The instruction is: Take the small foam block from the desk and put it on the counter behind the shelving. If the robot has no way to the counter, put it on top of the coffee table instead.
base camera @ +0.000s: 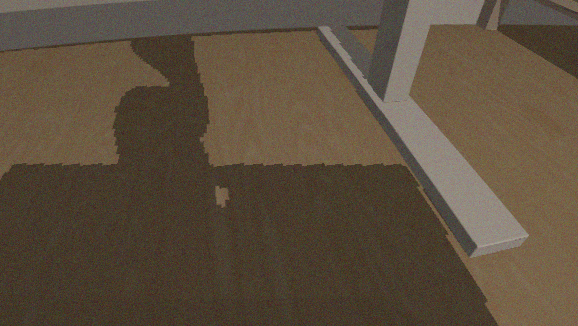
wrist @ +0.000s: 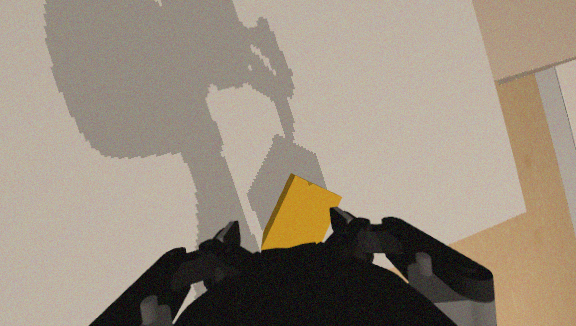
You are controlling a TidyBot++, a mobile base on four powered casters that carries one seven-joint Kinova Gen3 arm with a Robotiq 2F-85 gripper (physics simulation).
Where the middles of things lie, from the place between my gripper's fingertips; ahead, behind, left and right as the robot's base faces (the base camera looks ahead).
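Here is the small yellow foam block (wrist: 301, 215): counted from my hand, it sits 1 cm behind and 2 cm to the right, and it is 5 cm below.
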